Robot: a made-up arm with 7 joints. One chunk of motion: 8 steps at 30 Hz.
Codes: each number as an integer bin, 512 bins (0 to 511) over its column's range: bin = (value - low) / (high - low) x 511, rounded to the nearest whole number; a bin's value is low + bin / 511 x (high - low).
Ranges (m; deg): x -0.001..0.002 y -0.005..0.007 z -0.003..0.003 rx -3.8..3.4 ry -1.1..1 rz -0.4..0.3
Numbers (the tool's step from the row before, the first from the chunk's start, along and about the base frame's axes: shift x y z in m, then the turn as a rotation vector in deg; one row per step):
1: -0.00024 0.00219 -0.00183 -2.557 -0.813 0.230
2: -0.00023 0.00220 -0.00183 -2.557 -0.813 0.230
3: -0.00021 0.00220 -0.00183 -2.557 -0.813 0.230
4: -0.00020 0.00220 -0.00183 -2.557 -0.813 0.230
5: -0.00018 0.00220 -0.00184 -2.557 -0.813 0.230
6: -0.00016 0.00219 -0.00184 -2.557 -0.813 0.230
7: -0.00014 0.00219 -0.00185 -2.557 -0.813 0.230
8: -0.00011 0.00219 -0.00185 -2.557 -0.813 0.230
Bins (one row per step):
1: 129 306 100 88 70 460
2: 131 307 100 88 70 460
3: 135 307 100 88 70 460
4: 136 307 100 88 70 460
5: 140 307 99 88 70 460
6: 143 306 99 88 70 460
7: 146 306 98 88 70 460
8: 152 306 98 88 70 460

